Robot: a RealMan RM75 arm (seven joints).
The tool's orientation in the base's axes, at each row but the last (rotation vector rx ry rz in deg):
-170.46, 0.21, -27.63
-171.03, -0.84, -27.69
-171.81, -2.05, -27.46
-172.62, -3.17, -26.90
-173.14, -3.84, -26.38
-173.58, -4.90, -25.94
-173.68, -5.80, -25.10
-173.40, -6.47, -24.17
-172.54, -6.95, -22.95
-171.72, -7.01, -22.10
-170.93, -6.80, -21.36
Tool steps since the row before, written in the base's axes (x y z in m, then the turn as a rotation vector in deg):
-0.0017, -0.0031, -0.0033, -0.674, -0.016, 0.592
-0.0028, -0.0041, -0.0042, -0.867, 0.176, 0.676
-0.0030, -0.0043, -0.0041, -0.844, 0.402, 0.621
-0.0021, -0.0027, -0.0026, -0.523, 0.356, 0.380
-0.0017, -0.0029, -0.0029, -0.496, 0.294, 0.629
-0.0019, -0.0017, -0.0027, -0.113, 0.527, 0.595
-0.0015, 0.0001, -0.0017, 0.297, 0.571, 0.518
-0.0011, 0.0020, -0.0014, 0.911, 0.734, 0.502
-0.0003, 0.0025, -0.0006, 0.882, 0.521, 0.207
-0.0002, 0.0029, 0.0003, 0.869, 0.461, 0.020
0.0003, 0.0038, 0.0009, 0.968, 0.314, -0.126
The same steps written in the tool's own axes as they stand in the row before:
-0.0026, 0.0035, 0.0022, -0.453, -0.071, -0.771
-0.0039, 0.0045, 0.0026, -0.612, -0.277, -0.888
-0.0042, 0.0046, 0.0025, -0.605, -0.495, -0.805
-0.0029, 0.0028, 0.0016, -0.374, -0.413, -0.484
-0.0026, 0.0030, 0.0020, -0.276, -0.368, -0.718
-0.0027, 0.0017, 0.0019, 0.090, -0.573, -0.555
-0.0019, -0.0001, 0.0012, 0.463, -0.580, -0.363
-0.0013, -0.0020, 0.0012, 1.057, -0.689, -0.167
-0.0003, -0.0025, 0.0008, 0.938, -0.454, 0.085
0.0001, -0.0029, 0.0000, 0.873, -0.376, 0.254
0.0007, -0.0038, -0.0003, 0.923, -0.204, 0.397

